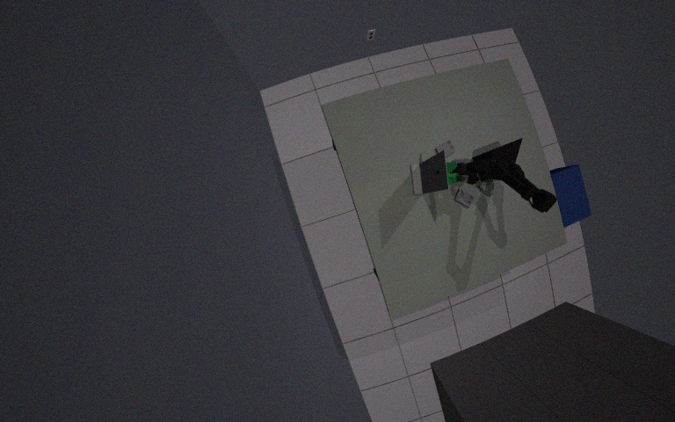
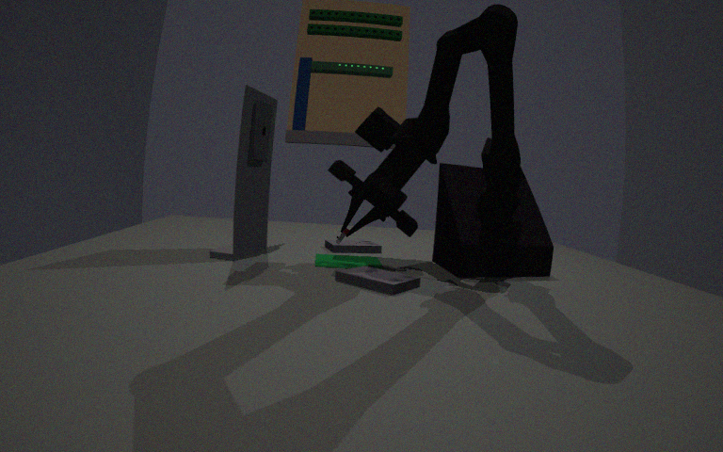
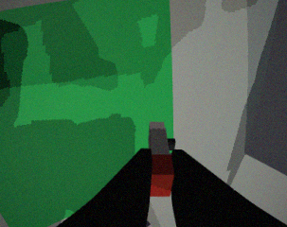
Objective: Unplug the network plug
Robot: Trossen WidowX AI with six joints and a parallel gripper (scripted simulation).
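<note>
Right now my gripper tip is 5 cm above the green marked square and 1 cm past it. From my gripper tip the other things lie so: network plug (right at my gripper tip).
</note>
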